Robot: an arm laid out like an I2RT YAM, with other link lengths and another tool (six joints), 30 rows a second.
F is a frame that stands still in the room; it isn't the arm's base.
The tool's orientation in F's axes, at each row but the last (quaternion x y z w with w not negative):
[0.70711 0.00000 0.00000 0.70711]
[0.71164 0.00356 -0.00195 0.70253]
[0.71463 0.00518 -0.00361 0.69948]
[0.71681 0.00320 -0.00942 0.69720]
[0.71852 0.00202 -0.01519 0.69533]
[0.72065 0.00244 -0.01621 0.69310]
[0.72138 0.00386 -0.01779 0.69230]
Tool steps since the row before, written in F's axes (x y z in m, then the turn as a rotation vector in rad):
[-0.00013 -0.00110 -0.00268 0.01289 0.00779 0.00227]
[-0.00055 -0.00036 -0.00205 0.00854 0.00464 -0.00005]
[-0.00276 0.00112 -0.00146 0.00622 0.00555 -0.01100]
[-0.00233 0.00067 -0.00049 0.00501 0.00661 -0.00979]
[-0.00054 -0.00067 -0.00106 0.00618 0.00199 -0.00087]
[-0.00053 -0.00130 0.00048 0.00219 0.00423 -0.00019]
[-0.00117 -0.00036 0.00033 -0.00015 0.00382 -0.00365]
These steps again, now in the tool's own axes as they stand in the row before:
[-0.00013 -0.00268 0.00110 0.01289 0.00227 -0.00779]
[-0.00053 -0.00205 0.00039 0.00855 -0.00004 -0.00462]
[-0.00274 -0.00152 -0.00109 0.00637 -0.01104 -0.00530]
[-0.00233 -0.00055 -0.00064 0.00513 -0.00988 -0.00638]
[-0.00050 -0.00105 0.00071 0.00616 -0.00079 -0.00208]
[-0.00052 0.00052 0.00129 0.00211 -0.00030 -0.00426]
[-0.00117 0.00031 0.00037 -0.00011 -0.00381 -0.00366]

